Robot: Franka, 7 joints.
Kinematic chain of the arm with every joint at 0, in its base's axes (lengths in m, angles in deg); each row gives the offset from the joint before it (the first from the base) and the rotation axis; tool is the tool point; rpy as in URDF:
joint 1: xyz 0 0 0.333 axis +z
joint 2: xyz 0 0 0 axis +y
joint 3: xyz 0 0 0.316 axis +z
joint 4: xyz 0.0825 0 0 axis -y
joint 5: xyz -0.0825 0 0.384 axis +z
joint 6: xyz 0 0 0 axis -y
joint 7: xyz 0.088 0 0 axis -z
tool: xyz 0 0 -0.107 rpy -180 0 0
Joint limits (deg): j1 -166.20..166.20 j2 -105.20..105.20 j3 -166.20..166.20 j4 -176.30..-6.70 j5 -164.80..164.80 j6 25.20..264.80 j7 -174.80..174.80
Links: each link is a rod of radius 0.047 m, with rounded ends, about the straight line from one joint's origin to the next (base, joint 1, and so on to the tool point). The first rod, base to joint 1, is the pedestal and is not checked.
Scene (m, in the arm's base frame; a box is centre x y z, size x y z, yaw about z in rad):
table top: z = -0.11
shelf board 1: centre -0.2 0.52 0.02 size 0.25 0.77 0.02 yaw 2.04
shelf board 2: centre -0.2 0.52 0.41 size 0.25 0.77 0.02 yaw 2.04
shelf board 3: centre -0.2 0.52 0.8 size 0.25 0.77 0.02 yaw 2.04
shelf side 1: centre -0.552 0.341 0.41 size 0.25 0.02 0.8 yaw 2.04
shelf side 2: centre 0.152 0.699 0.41 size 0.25 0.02 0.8 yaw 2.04
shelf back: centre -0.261 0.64 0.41 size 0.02 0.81 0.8 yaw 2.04
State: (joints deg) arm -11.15 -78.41 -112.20 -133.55 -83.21 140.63 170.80
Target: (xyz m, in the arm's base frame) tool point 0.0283 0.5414 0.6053
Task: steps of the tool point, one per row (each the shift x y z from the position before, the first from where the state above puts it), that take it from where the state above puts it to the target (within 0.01 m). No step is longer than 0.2 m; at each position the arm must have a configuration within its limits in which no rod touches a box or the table.
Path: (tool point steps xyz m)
1: -0.0723 0.0543 -0.0202
2: -0.0807 0.0680 0.0100
3: -0.0735 0.0773 0.0453
4: -0.0507 0.0795 0.0788
5: -0.0154 0.0729 0.1031
6: 0.0262 0.0579 0.1130
7: 0.0175 0.1608 0.0305
8: 0.0796 0.1402 0.0287
9: 0.1283 0.0963 0.0266
10: 0.1549 0.0367 0.0240
11: 0.1554 -0.0287 0.0209
12: -0.0400 0.0965 0.0080
13: -0.0545 0.0898 -0.0080

